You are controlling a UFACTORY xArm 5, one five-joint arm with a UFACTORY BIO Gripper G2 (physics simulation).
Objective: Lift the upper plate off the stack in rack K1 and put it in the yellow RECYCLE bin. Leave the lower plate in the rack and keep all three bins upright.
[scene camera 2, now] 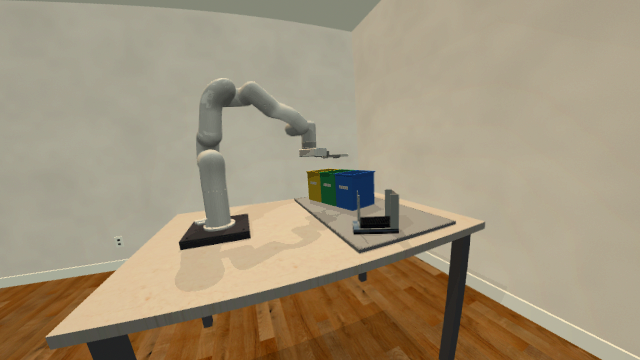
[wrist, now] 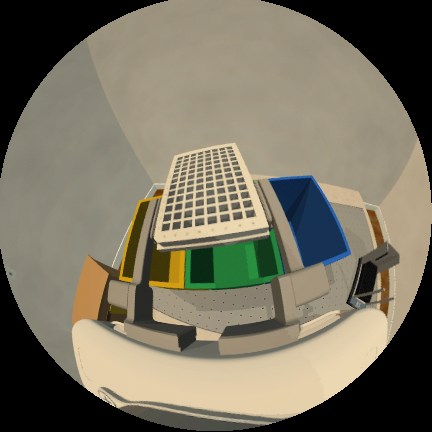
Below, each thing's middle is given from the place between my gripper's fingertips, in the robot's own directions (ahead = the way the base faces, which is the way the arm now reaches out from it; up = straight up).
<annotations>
Now: the yellow bin (wrist: 167,269) 10 mm behind my hand, 120 mm to the left of it and 180 mm below it. From my hand the other things lie so: blue bin (scene camera 2: 347,183) (40 mm ahead, 140 mm to the right, 180 mm below); white gridded plate (wrist: 209,199) (10 mm ahead); green bin (wrist: 250,263) (20 mm ahead, 10 mm to the right, 180 mm below).
</annotations>
